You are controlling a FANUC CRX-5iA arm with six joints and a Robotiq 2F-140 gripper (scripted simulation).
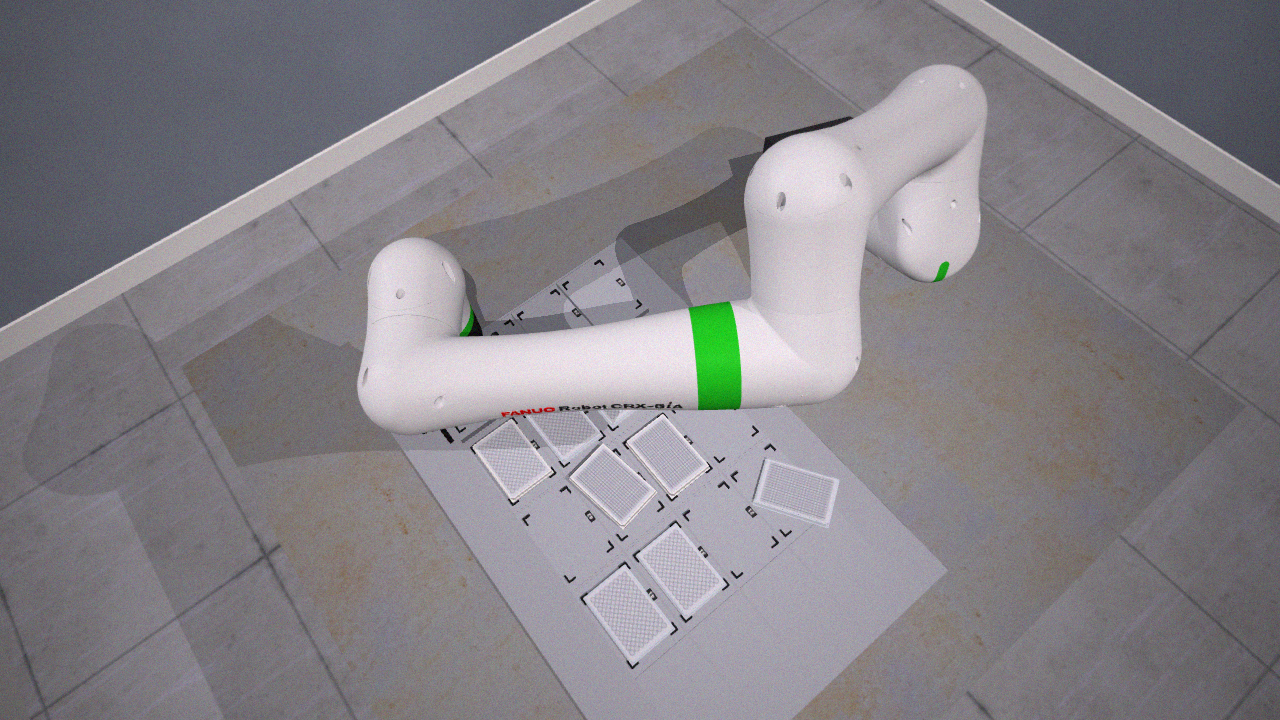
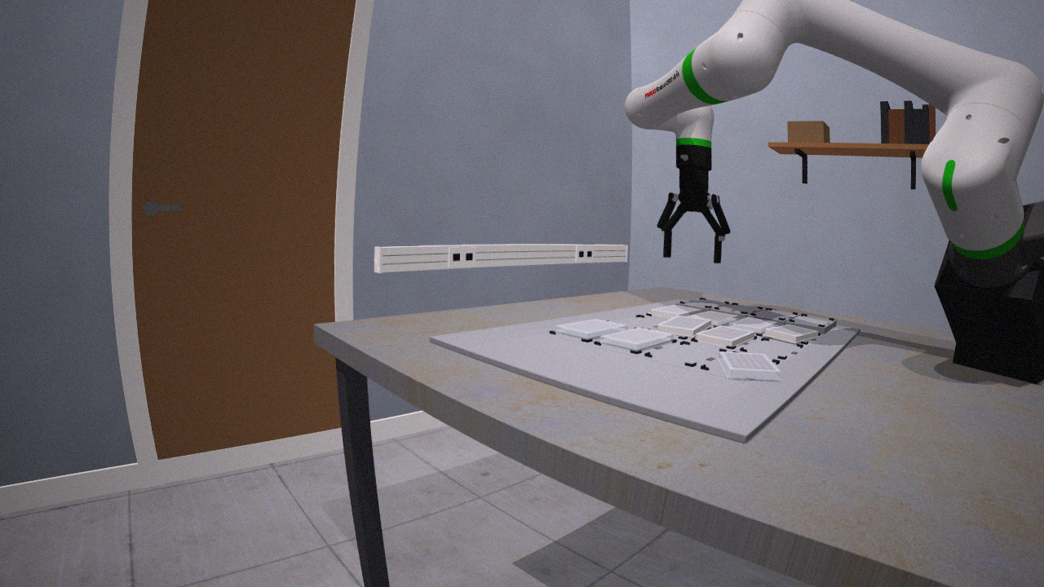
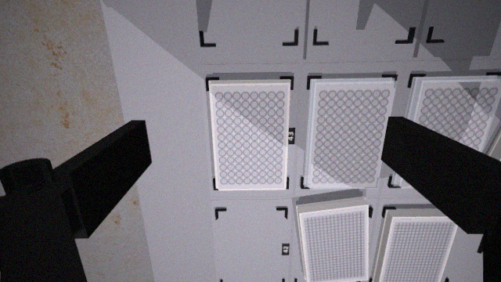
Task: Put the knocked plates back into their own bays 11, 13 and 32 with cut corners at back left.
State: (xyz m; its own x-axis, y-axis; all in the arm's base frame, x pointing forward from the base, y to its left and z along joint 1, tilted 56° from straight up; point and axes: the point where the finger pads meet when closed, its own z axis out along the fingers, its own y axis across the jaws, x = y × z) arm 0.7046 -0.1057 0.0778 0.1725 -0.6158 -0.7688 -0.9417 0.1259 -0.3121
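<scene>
The plate lies 310 mm behind my hand, 10 mm to the left of it and 130 mm below it.
</scene>
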